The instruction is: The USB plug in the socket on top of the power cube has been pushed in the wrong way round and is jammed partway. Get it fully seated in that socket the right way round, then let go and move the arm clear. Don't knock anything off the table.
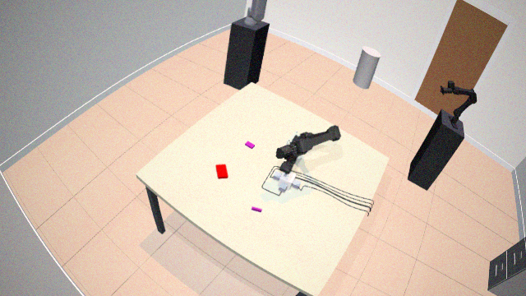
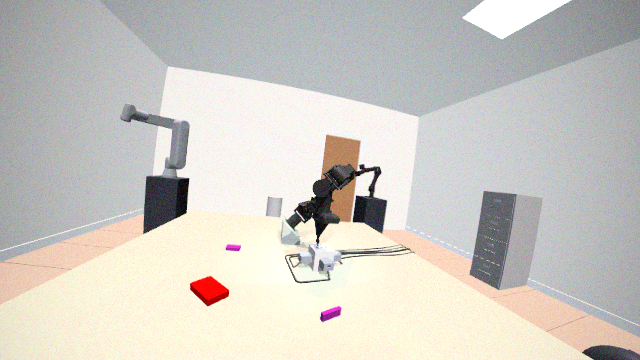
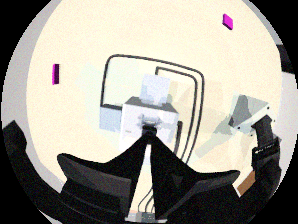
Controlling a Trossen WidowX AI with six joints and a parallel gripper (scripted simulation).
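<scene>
Now: the USB plug 20 mm below my gripper tip. Round my gripper tip: red block (330 mm to the right, 150 mm ahead, 110 mm below); then magenta block (310 mm to the right, 140 mm behind, 120 mm below).
</scene>
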